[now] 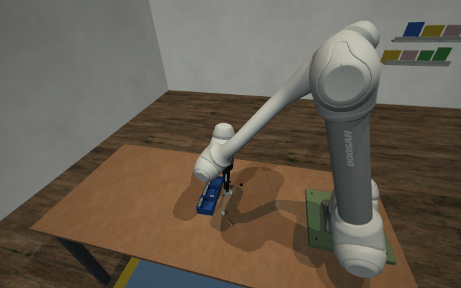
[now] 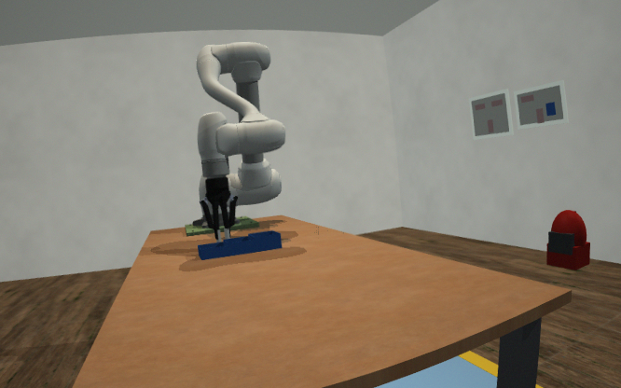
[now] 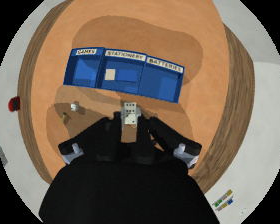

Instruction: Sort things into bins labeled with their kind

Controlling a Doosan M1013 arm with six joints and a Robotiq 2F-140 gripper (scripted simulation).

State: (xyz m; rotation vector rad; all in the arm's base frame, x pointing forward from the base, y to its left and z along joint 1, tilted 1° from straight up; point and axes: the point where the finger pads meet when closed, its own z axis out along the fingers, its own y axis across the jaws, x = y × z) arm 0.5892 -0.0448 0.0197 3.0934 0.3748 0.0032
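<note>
Right now my hand is 18 cm to the right of the brass bolt, 6 cm past it and 3 cm above it. Also, from my hand: long blue bin 8 cm ahead, 4 cm to the left, 1 cm below; brass nut 7 cm behind, 6 cm to the left, 3 cm below; white flat part 3 cm below.
</note>
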